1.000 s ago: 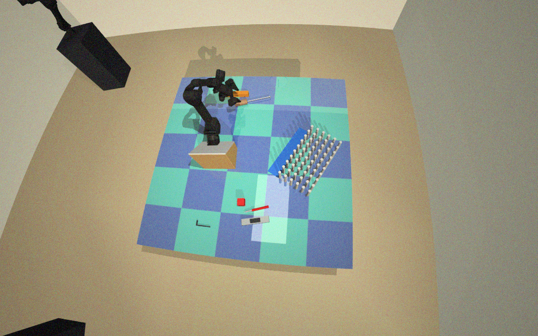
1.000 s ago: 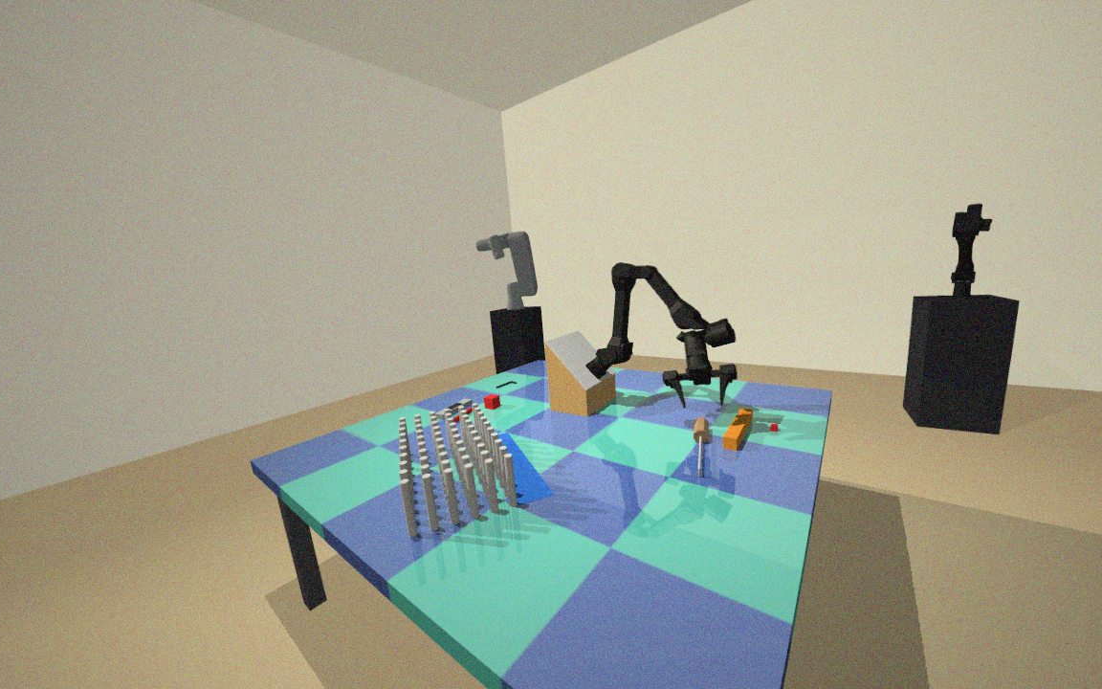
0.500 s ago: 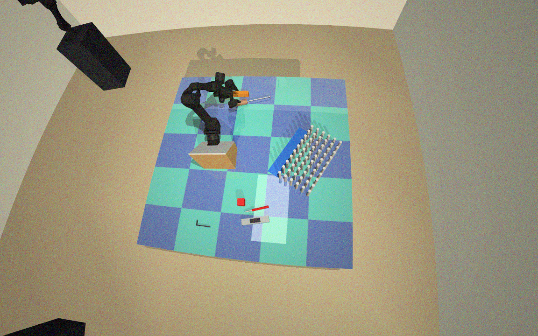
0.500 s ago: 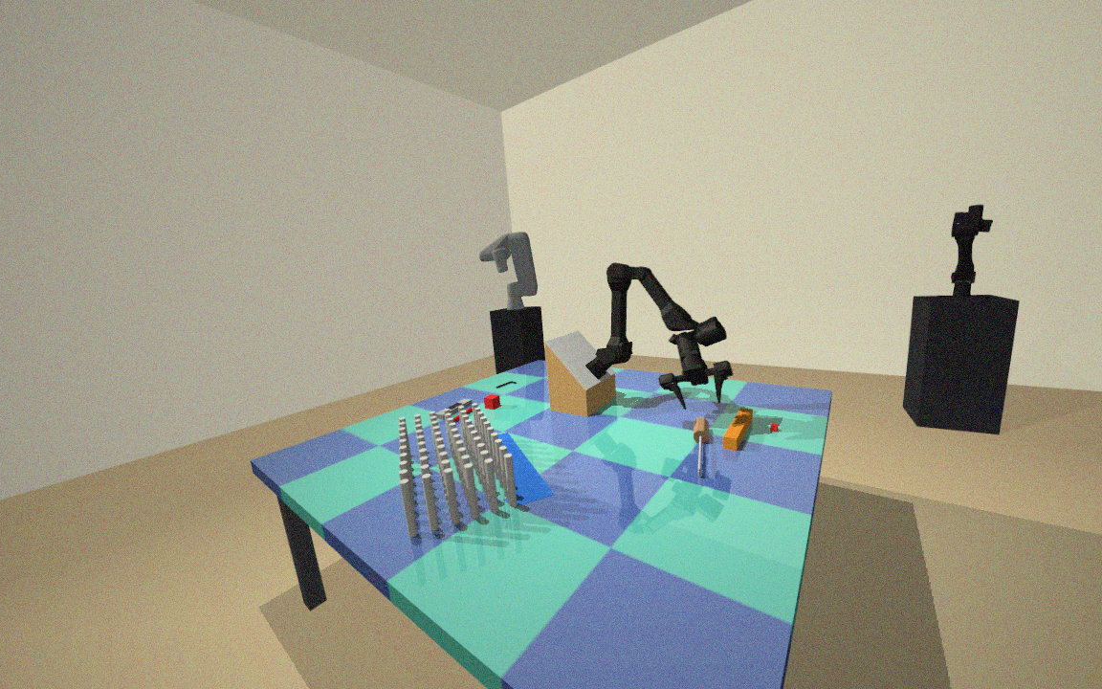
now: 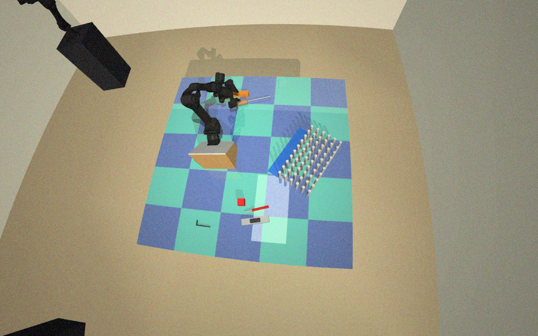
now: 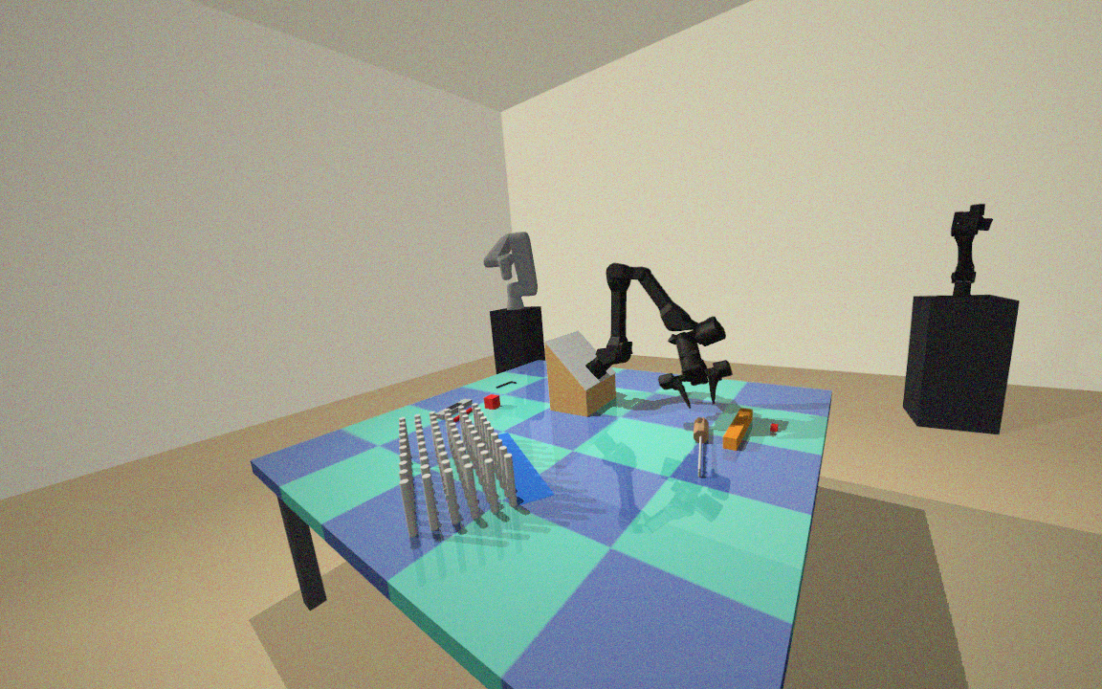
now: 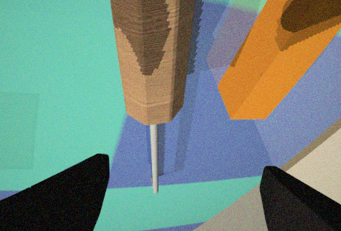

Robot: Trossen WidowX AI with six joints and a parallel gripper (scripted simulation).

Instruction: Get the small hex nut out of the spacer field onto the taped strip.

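Right now the orange block is 8 cm to the left of my gripper tip, 7 cm below it and 6 cm behind it. From my gripper tip the other things lie so: small red cube 17 cm to the left, 10 cm behind, 8 cm below; then blue taped strip 39 cm to the right, 32 cm ahead, 9 cm below; then wooden-handled pick 10 cm ahead, 7 cm below, 2 cm to the left.
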